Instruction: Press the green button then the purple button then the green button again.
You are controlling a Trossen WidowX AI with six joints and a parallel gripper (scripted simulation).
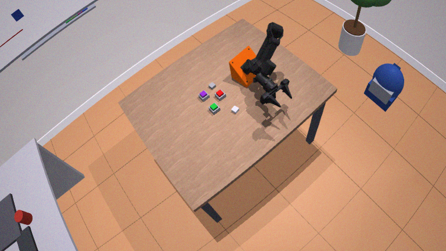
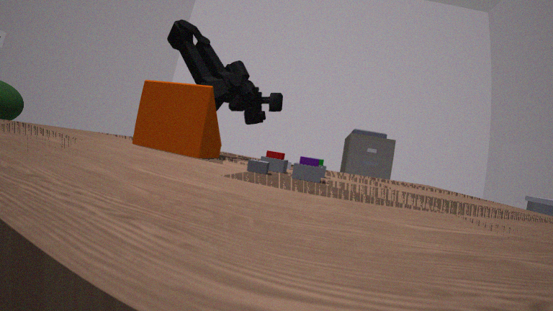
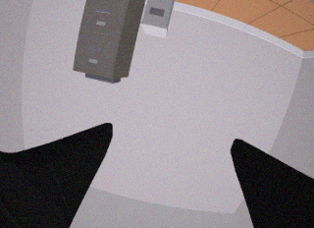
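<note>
Now: gripper tip 19 cm short of the green button, 36 cm to the left of it and 15 cm above it. The rest, counted from my gripper tip: red button (10 cm ahead, 40 cm to the right, 15 cm below); then grey block (8 cm ahead, 49 cm to the right, 18 cm below); then white block (12 cm ahead, 26 cm to the right, 18 cm below).
</note>
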